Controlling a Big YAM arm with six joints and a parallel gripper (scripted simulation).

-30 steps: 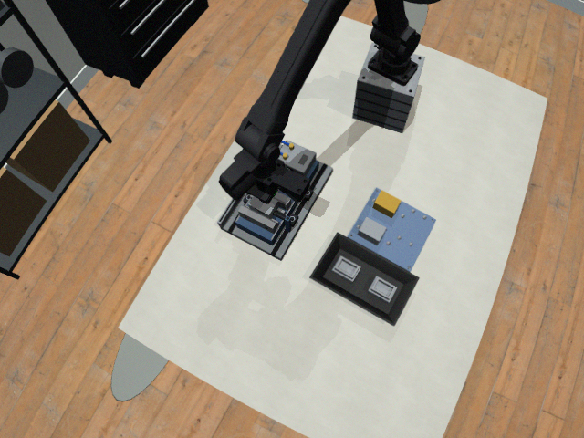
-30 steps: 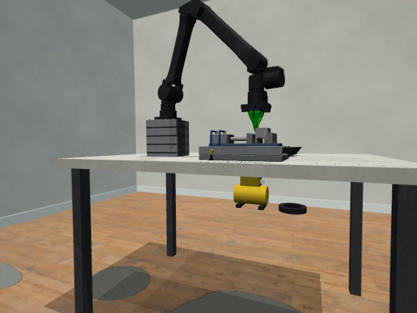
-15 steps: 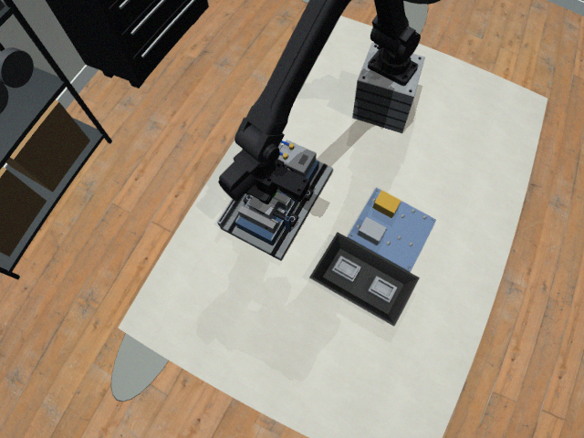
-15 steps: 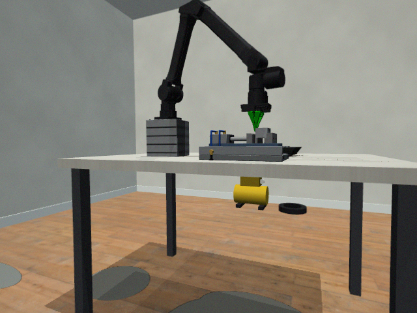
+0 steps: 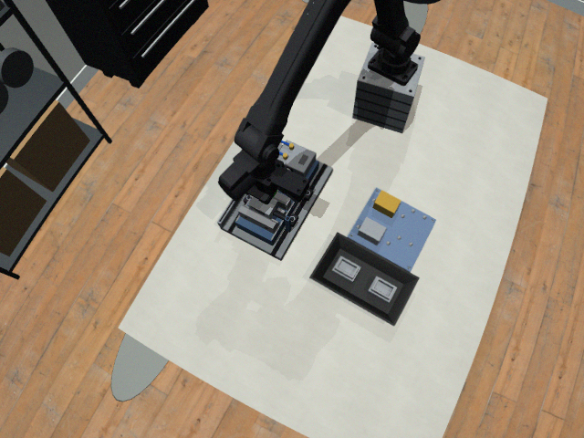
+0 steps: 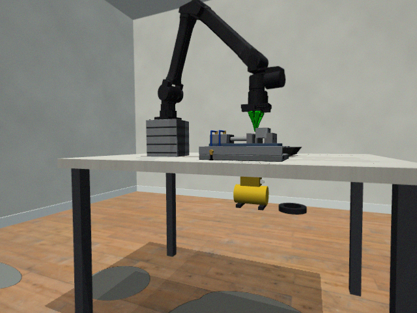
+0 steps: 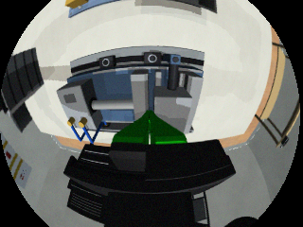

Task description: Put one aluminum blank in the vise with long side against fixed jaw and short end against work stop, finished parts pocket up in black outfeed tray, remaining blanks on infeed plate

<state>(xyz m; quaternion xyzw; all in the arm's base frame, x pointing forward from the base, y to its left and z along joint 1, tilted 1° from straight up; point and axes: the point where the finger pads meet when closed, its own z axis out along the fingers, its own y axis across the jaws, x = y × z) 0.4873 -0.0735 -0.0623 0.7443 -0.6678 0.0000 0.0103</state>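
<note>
My gripper is now 140 mm past the hose-end block, 30 mm above it and 10 mm to the left of it. From my hand the other things lie so: yellow brass blank (250 mm to the left, 190 mm behind, 90 mm below).
</note>
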